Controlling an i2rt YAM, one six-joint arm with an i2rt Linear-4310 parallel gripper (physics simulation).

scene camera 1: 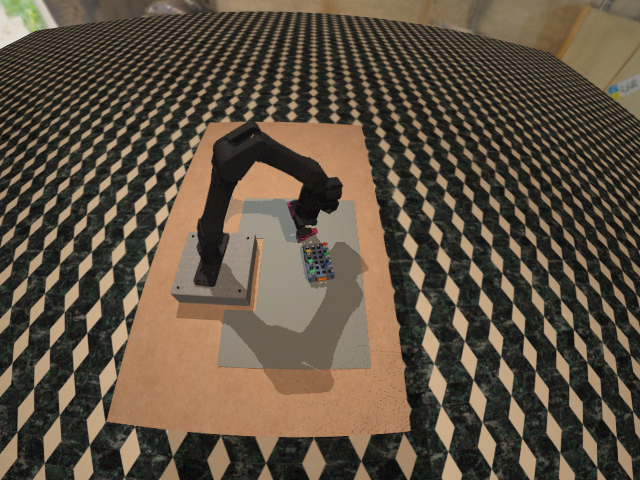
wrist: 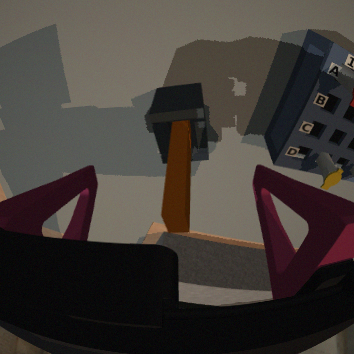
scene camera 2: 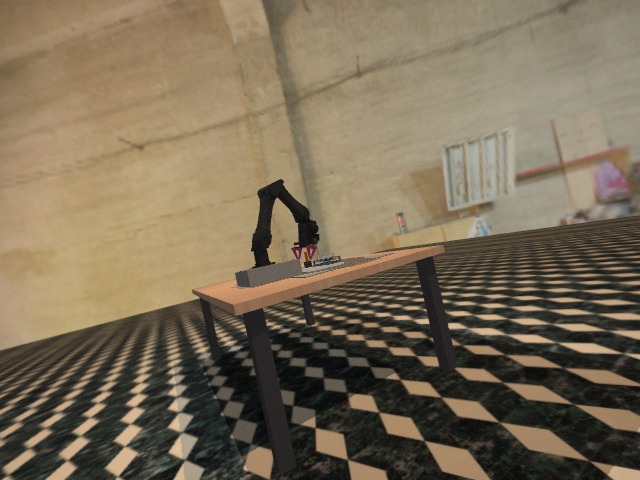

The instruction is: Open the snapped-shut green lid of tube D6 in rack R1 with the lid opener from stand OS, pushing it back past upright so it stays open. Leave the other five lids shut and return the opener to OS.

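Frame: origin at the arm's base, x down, y left, z ahead, level; centimetres.
Seen in the pictures: gripper, fingertip midpoint: (scene camera 1: 297, 229) (wrist: 174, 173) (scene camera 2: 304, 260); arm's base at its link origin: (scene camera 1: 212, 258) (scene camera 2: 263, 266).
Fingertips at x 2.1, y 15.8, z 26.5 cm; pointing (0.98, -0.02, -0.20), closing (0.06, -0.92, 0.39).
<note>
Offsets run from my fingertips to a thing's top centre. Level surfaces: height alone.
My gripper (scene camera 1: 300, 231) (scene camera 2: 304, 252) (wrist: 174, 173) is open, its magenta fingers wide apart on either side of the orange opener {dx -4.2, dy +0.4, dz +1.7 cm} (scene camera 2: 306, 256) (wrist: 176, 185). Neither finger touches it. The opener stands in the black stand OS {dx +1.0, dy +0.4, dz +1.7 cm} (wrist: 177, 101), its handle rising toward the wrist camera. Rack R1 {dx -0.6, dy -11.3, dz +8.1 cm} (scene camera 1: 306, 268) (scene camera 2: 328, 261) (wrist: 291, 95) is a dark blue block beside the stand, cut off at the right of the wrist view. A green lid {dx -0.6, dy -16.3, dz +6.4 cm} (scene camera 1: 312, 271) near the rack's orange-marked end seems to be D6's; it is too small to tell its state. Tube D6 does not show in the wrist view.
A yellow lid {dx -0.6, dy -8.9, dz +4.5 cm} (scene camera 1: 308, 250) (wrist: 331, 178) and a red lid {dx -0.6, dy -5.6, dz +9.6 cm} (scene camera 1: 324, 243) (wrist: 352, 97) are on the rack's end nearest the stand. The grey base block (scene camera 1: 214, 297) (scene camera 2: 268, 273) (wrist: 220, 260) carries the arm. A grey mat {dx +4.3 cm} (scene camera 1: 289, 310) lies on the wooden table {dx +4.5 cm} (scene camera 1: 170, 382) (scene camera 2: 361, 269).
</note>
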